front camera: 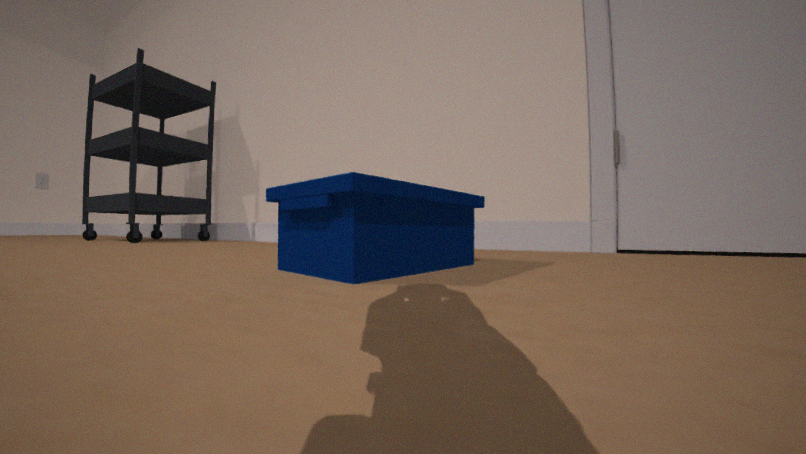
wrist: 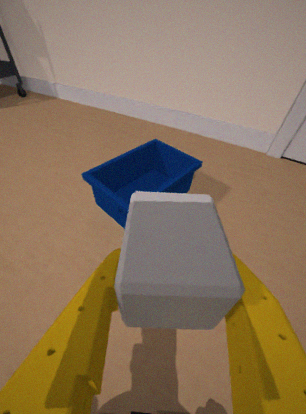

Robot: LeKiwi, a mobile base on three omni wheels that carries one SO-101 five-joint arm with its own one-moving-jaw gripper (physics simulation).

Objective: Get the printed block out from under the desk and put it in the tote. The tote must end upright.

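Frame: origin at the arm's base, x back, y right, z up, level; metres.
Seen in the pictures: hand at its tool point: (wrist: 127,260).
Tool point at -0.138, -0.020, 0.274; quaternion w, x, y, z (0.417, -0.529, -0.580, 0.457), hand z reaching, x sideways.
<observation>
Pixels of each thing's top centre, then the offset from my tool point to it, as dx, dy, dz. Level surfaces: height alone.
- printed block at its top centre: (wrist: 178,227) -0.003, +0.016, +0.019
- blue tote at its top centre: (front camera: 384,192) (wrist: 146,167) -0.408, -0.031, -0.244
- tan floor at its surface level: dz -0.364
The printed block (wrist: 177,250) is light grey with bevelled edges. My gripper (wrist: 175,295) is shut on it, with a yellow jaw pressing on each side in the wrist view. The blue tote (front camera: 372,231) (wrist: 107,192) stands upright on the floor, one corner towards me in the front view. In the wrist view it lies beyond the block, its open top and inside floor showing; the block hides part of its near right side. The gripper itself does not show in the front view. The desk does not show in either view.
A dark three-shelf cart (front camera: 135,140) (wrist: 7,69) stands at the left near the wall. A pale door (front camera: 710,129) with its frame is at the right. The wall (front camera: 423,101) runs behind the tote. The arm's shadow falls on the tan floor (front camera: 141,349) before the tote.
</observation>
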